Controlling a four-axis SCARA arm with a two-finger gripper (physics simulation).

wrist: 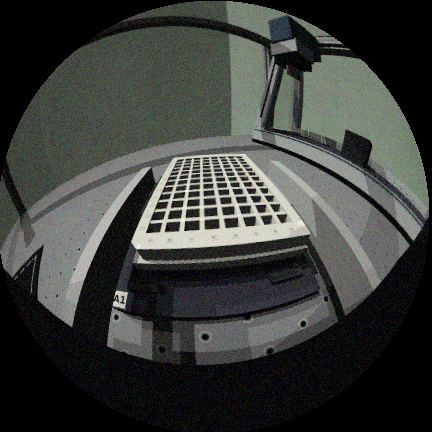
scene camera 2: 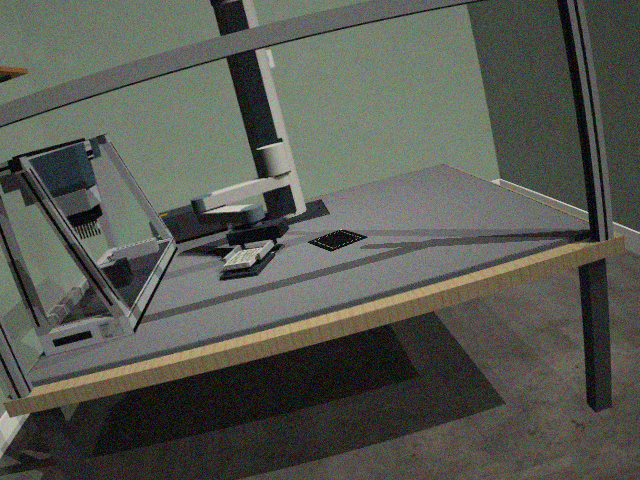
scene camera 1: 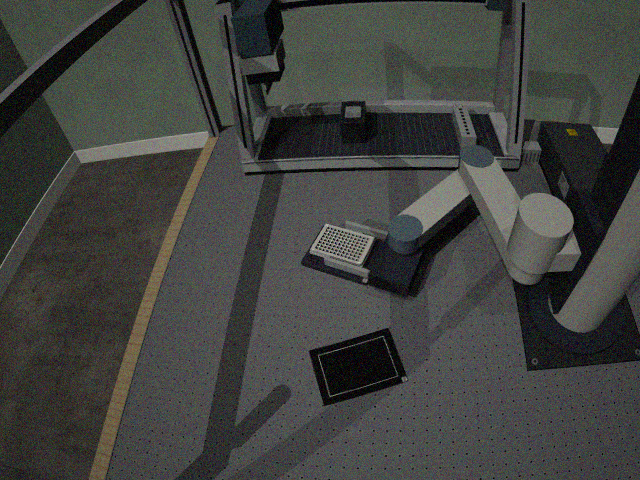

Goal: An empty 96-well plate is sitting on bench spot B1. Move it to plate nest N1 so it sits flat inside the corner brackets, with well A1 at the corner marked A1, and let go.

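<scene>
The white 96-well plate is level between the two long fingers of my gripper, which is shut on its long sides. It is low over the dark nest N1, roughly lined up with it. The plate hides most of the nest and its brackets, so I cannot tell whether it touches or is seated. The A1 tag is at the nest's near left corner in the wrist view. The plate's own lettering is too small to read. Bench spot B1 bears no plate.
A framed machine with a blue head and a dark block on its deck stands beyond the nest. A black box stands by the arm's column. The bench has a wooden edge.
</scene>
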